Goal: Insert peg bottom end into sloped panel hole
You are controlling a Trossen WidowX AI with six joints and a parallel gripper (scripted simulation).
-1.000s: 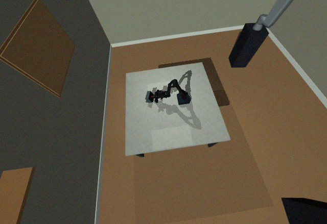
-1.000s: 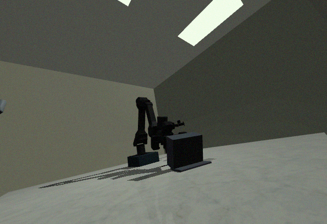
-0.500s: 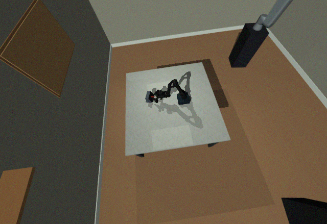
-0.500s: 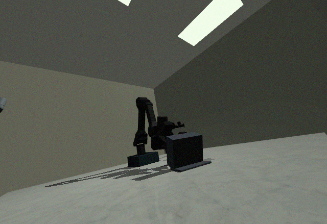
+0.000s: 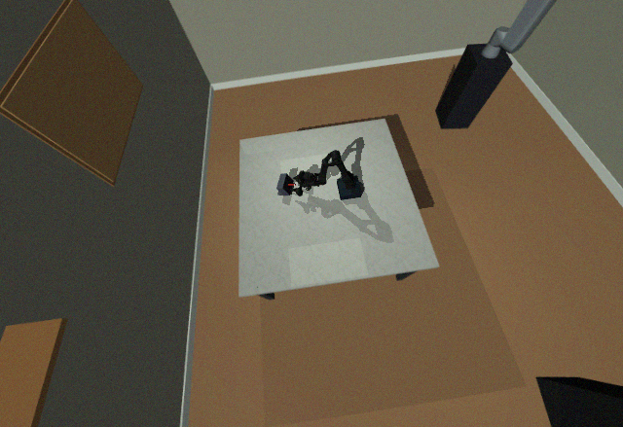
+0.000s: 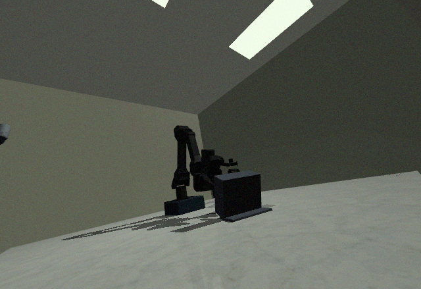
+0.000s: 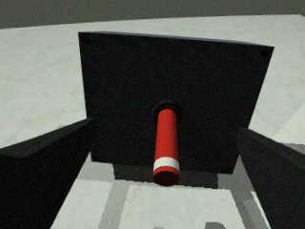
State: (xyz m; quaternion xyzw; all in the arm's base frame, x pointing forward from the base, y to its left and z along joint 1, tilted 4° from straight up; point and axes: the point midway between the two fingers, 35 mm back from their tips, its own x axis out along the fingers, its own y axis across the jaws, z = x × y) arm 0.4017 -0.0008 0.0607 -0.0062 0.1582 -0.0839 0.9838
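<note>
Now: the round red peg 1 cm below my gripper tip and 1 cm behind it. Round my gripper tip: thin foot plate 8 cm below, 8 cm ahead, 1 cm to the right; then sloped panel 5 cm ahead, 2 cm below, 1 cm to the right.
</note>
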